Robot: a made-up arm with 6 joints.
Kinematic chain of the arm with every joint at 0, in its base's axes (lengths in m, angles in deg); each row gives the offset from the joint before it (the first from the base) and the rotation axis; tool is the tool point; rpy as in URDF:
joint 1: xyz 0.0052 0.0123 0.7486 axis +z
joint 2: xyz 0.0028 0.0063 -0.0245 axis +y
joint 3: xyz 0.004 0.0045 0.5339 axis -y
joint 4: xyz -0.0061 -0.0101 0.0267 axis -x
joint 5: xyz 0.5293 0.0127 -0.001 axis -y
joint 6: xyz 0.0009 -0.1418 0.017 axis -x
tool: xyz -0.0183 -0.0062 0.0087 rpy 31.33 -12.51 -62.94
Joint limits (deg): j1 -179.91..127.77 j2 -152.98..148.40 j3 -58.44..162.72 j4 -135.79..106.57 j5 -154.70..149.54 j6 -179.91..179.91
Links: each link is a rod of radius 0.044 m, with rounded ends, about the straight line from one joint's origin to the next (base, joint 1, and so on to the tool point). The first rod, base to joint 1, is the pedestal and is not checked.
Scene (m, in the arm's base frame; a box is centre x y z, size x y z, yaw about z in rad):
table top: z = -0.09
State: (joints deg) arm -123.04 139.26 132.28 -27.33 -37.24 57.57
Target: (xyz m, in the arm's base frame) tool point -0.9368 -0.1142 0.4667
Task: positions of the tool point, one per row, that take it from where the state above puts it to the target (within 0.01 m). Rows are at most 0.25 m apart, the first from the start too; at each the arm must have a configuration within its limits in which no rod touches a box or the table.
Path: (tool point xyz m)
1: -0.7374 -0.5106 0.3205
2: -0.8627 -0.3282 0.3930
3: -0.9368 -0.1142 0.4667

